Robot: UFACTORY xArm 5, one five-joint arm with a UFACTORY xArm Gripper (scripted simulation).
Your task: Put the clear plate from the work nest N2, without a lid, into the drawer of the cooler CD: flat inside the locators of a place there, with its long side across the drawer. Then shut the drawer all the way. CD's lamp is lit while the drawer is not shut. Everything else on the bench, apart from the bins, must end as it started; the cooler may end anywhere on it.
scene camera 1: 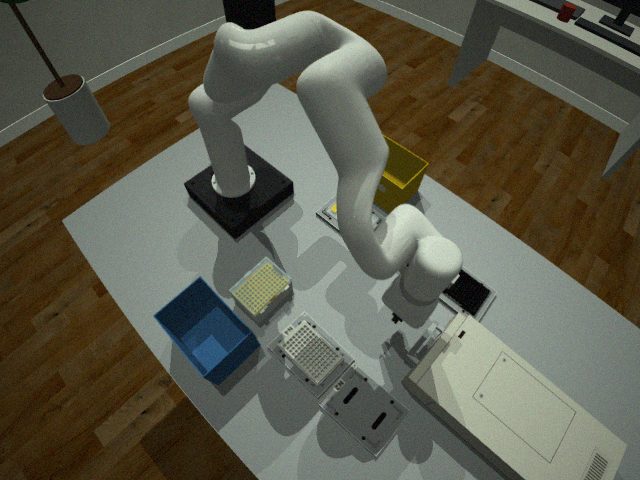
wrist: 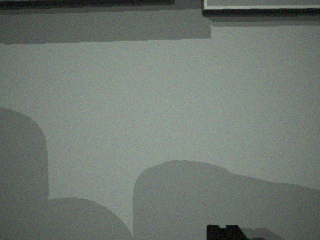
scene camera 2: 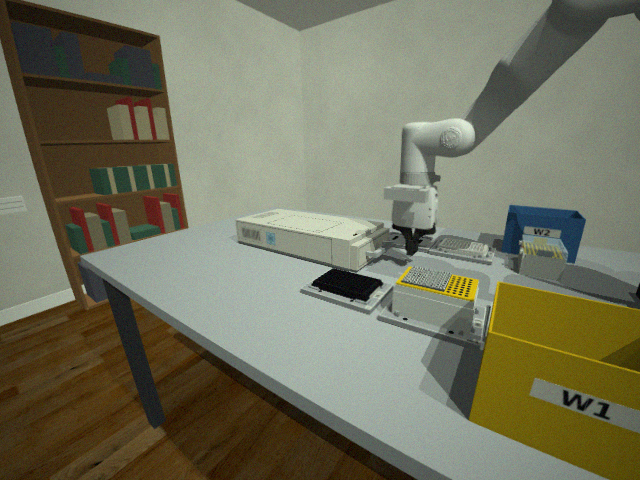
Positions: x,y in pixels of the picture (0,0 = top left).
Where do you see a cooler CD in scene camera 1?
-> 510,413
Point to a tip box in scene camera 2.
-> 438,298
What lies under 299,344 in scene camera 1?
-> A white plate.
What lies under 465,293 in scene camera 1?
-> A black plate.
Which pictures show the black plate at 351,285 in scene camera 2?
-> Scene camera 1 and scene camera 2 only.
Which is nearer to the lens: the cooler CD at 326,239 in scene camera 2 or the black plate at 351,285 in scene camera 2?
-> The black plate.
